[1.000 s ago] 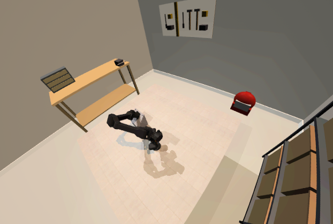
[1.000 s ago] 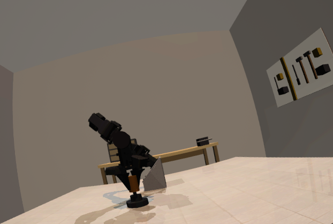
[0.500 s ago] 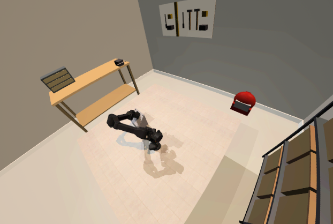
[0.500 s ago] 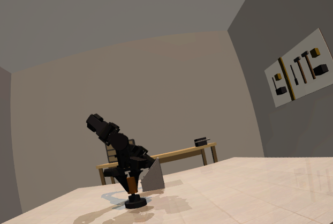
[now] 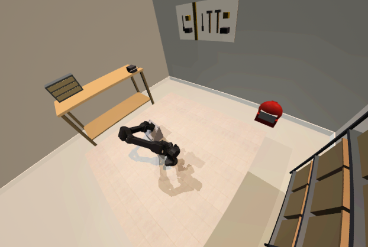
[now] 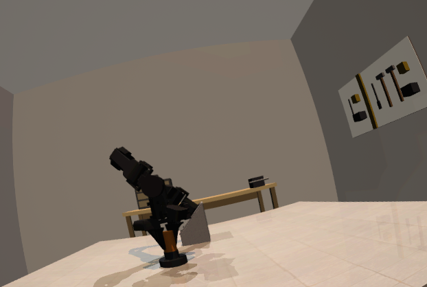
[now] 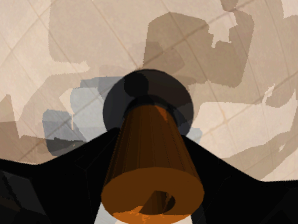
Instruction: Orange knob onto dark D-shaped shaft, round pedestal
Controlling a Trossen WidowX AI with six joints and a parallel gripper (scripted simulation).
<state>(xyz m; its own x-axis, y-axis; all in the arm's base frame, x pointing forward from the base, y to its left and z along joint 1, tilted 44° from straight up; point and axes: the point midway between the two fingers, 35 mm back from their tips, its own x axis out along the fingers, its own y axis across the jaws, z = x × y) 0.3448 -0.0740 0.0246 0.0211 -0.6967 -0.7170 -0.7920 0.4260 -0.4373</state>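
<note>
Right now my gripper tip is 20 mm below the orange knob. From my gripper tip the other things lie so: short shaft 20 mm below.
</note>
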